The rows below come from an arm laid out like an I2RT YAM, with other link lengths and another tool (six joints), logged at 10 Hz.
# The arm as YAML. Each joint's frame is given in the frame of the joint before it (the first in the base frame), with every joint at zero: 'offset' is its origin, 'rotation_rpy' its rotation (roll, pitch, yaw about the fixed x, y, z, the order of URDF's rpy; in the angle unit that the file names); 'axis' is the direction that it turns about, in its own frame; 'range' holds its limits. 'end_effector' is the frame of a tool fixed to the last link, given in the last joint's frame.
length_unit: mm
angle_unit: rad
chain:
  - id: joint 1
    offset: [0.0, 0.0, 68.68]
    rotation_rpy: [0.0, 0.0, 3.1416]
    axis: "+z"
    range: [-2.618, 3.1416]
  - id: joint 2
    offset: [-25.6, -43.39, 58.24]
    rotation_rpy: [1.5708, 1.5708, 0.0]
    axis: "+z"
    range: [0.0, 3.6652]
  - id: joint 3
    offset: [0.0, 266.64, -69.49]
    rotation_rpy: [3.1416, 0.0, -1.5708]
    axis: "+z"
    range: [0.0, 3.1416]
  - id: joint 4
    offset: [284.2, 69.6, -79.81]
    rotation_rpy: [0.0, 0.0, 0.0]
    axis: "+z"
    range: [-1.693, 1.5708]
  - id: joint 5
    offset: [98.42, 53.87, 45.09]
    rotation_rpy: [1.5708, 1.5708, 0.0]
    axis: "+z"
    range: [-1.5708, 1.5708]
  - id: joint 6
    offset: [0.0, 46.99, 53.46]
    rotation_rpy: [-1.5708, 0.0, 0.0]
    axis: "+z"
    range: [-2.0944, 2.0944]
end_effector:
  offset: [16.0, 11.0, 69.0]
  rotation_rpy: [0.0, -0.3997, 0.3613]
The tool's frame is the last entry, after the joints.
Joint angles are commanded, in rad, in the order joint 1, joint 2, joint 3, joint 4, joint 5, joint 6. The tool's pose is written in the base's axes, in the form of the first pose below.
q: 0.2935, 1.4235, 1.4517, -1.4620, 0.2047, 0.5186
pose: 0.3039, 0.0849, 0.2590, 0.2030, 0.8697, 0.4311, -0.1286
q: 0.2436, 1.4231, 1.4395, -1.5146, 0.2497, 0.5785
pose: 0.2973, 0.0606, 0.2542, 0.2090, 0.8845, 0.3819, -0.1675
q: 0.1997, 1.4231, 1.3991, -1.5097, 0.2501, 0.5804
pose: 0.2950, 0.0465, 0.2416, 0.2021, 0.8892, 0.3644, -0.1889
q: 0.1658, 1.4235, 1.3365, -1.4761, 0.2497, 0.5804
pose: 0.2937, 0.0360, 0.2228, 0.1958, 0.8919, 0.3517, -0.2060
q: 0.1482, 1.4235, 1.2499, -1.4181, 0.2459, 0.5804
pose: 0.2910, 0.0308, 0.1971, 0.1892, 0.8918, 0.3466, -0.2207
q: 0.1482, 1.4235, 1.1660, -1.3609, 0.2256, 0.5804
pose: 0.2856, 0.0324, 0.1719, 0.1768, 0.8901, 0.3508, -0.2311
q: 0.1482, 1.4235, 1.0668, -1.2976, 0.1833, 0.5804
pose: 0.2753, 0.0357, 0.1421, 0.1529, 0.8887, 0.3573, -0.2434
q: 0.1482, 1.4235, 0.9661, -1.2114, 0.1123, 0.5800
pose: 0.2661, 0.0427, 0.1123, 0.1175, 0.8913, 0.3645, -0.2426
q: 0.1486, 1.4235, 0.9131, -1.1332, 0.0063, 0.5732
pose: 0.2659, 0.0553, 0.0973, 0.0703, 0.8978, 0.3758, -0.2187
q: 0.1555, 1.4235, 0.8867, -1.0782, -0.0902, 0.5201
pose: 0.2672, 0.0697, 0.0914, 0.0328, 0.8913, 0.4102, -0.1901
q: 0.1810, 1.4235, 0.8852, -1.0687, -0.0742, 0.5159
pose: 0.2672, 0.0750, 0.0908, 0.0442, 0.8858, 0.4221, -0.1877
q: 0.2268, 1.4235, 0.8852, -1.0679, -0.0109, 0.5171
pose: 0.2652, 0.0800, 0.0899, 0.0788, 0.8751, 0.4365, -0.1935
